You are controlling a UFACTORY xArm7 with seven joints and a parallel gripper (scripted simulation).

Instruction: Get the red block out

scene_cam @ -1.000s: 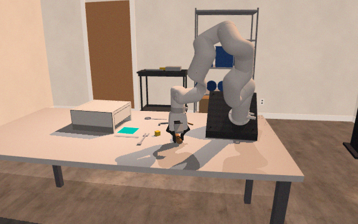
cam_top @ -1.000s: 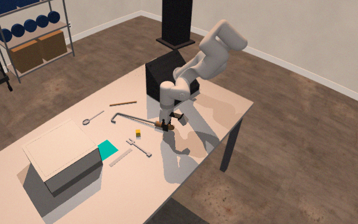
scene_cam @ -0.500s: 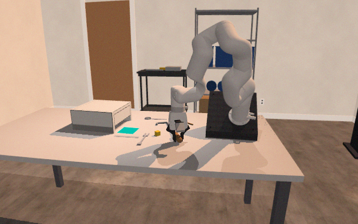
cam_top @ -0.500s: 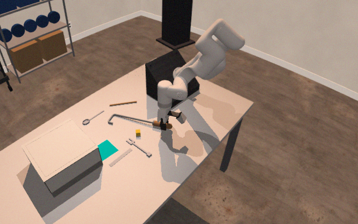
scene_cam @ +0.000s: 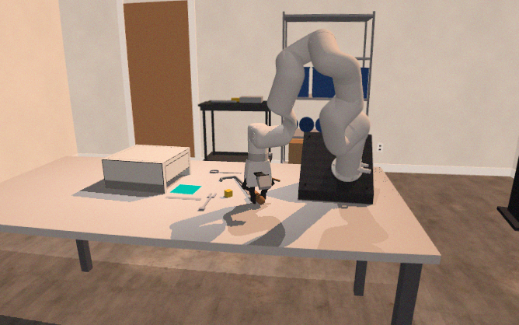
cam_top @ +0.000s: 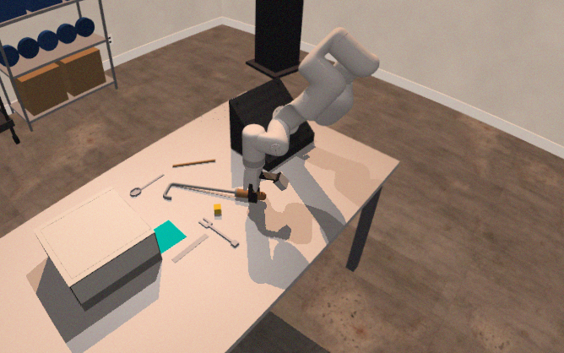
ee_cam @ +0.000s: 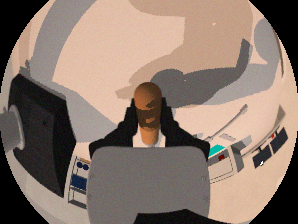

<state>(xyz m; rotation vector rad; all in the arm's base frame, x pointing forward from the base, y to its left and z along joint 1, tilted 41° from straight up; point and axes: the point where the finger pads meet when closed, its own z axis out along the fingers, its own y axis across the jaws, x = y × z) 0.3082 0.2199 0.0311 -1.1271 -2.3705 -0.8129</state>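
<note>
The wooden stick lies 310 mm to the right of my hand, 60 mm ahead of it and 20 mm below it. From my hand the other things lie so: grey wrench: 190 mm ahead, 50 mm to the left, 20 mm below; yellow block: 140 mm ahead, 30 mm to the right, 10 mm below; long hook tool: 120 mm ahead, 100 mm to the right, 10 mm below.
</note>
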